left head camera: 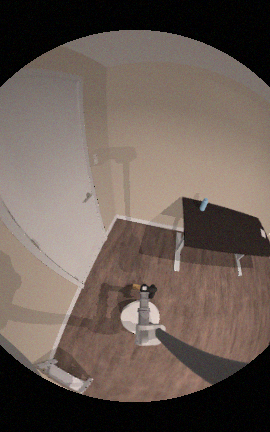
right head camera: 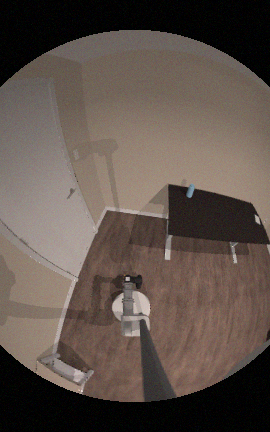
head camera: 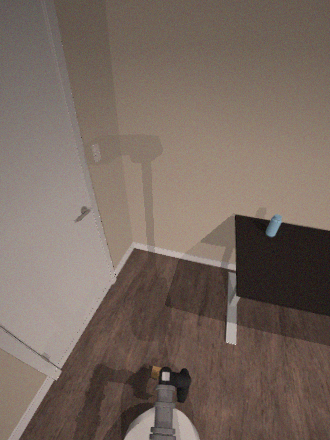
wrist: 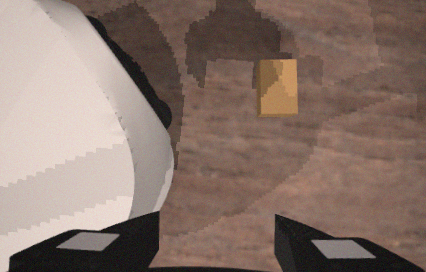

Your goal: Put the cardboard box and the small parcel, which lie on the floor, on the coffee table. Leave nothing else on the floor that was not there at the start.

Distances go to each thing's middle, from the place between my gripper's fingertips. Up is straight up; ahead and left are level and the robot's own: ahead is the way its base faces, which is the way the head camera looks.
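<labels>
There is the cardboard box (wrist: pixel 276 80), and I see my gripper 120 mm short of it, 140 mm to the right of it and 270 mm above it.
</labels>
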